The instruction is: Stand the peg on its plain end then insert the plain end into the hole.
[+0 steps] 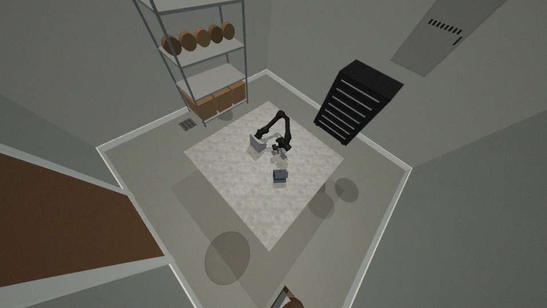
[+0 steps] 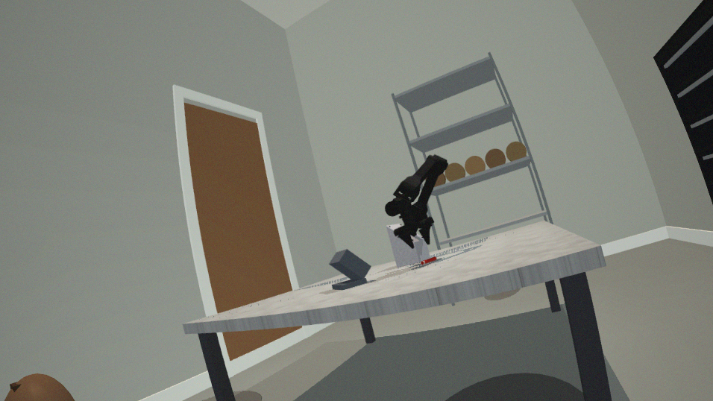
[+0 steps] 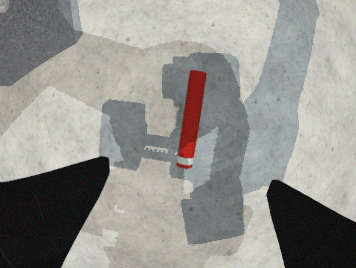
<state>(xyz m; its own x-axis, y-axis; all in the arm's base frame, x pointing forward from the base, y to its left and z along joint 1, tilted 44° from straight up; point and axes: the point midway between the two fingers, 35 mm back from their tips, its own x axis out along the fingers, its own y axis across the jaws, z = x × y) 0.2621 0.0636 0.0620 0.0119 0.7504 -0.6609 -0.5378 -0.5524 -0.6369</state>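
Now: gripper tip 10 mm past the red peg and 70 mm above it. From my gripper tip the other things lie so: panel 190 mm ahead, 240 mm to the right.
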